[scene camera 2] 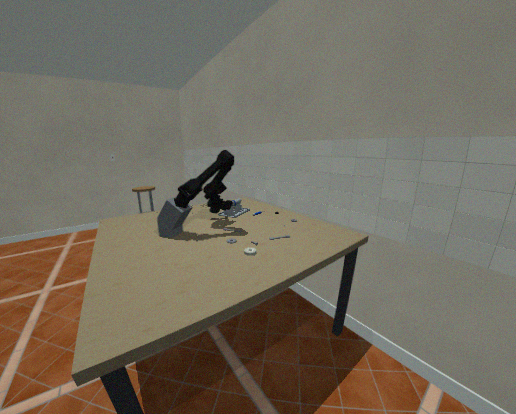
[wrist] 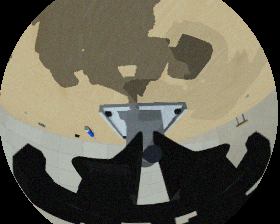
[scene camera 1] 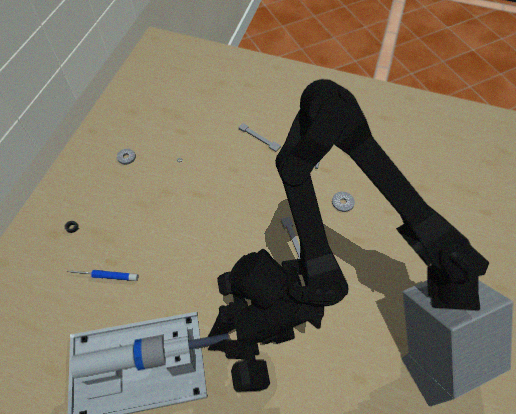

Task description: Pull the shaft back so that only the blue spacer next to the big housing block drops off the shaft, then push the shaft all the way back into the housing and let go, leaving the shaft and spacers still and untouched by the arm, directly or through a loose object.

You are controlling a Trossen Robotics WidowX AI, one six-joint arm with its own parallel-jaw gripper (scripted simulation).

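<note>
My gripper (scene camera 1: 209, 344) is there for me to see, and the wrist view has the gripper too, right here (wrist: 147, 134).
</note>
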